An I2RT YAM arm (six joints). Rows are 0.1 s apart.
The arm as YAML. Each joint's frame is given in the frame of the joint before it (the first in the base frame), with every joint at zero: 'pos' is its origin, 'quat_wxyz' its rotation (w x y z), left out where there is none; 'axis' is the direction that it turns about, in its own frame. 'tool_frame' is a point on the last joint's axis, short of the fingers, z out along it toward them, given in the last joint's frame.
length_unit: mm
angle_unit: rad
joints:
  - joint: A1
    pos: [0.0, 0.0, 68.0]
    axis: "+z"
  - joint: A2
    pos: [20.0, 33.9, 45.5]
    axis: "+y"
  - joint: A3
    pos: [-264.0, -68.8, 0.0]
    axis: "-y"
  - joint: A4
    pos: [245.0, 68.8, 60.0]
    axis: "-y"
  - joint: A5
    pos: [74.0, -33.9, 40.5]
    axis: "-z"
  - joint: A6
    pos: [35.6, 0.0, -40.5]
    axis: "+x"
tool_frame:
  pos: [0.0, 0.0, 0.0]
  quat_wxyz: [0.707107, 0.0, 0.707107, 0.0]
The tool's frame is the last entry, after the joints.
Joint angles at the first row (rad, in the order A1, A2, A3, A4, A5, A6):
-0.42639 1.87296 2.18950 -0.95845 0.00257 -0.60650
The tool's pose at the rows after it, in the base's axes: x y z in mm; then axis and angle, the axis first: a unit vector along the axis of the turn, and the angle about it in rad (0 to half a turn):
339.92, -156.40, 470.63, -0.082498, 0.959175, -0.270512, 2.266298
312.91, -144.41, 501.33, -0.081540, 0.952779, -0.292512, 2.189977
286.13, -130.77, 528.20, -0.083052, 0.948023, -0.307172, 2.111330
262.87, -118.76, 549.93, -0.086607, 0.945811, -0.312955, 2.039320
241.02, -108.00, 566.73, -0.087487, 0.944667, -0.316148, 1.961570
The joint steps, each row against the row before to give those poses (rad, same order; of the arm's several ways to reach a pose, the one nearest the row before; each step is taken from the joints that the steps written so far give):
-0.00421 -0.05709 0.06356 -0.02643 0.00408 0.00058
-0.00193 -0.06791 0.03114 -0.01270 -0.00808 0.00353
0.00162 -0.06049 0.03583 -0.01587 -0.01820 0.01001
0.00063 -0.03948 0.05139 -0.02493 -0.02854 0.01444
-0.00188 -0.04809 0.01658 0.00412 -0.03270 0.02417

